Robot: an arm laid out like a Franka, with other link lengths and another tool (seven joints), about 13 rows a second.
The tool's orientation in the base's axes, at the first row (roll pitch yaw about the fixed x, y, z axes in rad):
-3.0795 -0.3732 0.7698
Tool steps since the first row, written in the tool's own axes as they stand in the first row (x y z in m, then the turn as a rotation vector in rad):
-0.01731 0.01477 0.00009 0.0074 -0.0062 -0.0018
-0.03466 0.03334 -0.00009 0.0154 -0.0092 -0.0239
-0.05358 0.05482 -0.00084 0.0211 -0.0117 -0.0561
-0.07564 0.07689 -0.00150 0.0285 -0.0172 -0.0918
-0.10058 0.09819 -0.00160 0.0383 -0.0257 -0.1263
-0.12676 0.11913 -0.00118 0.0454 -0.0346 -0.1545
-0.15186 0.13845 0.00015 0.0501 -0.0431 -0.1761
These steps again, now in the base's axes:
-0.00105 -0.02154 -0.00725 0.0001 0.0086 0.0047
0.00051 -0.04586 -0.01448 -0.0015 0.0093 0.0284
0.00296 -0.07340 -0.02192 -0.0064 0.0052 0.0605
0.00376 -0.10336 -0.03063 -0.0132 0.0032 0.0967
0.00220 -0.13448 -0.04086 -0.0202 0.0052 0.1328
-0.00032 -0.16600 -0.05200 -0.0279 0.0077 0.1621
-0.00308 -0.19542 -0.06351 -0.0356 0.0102 0.1844

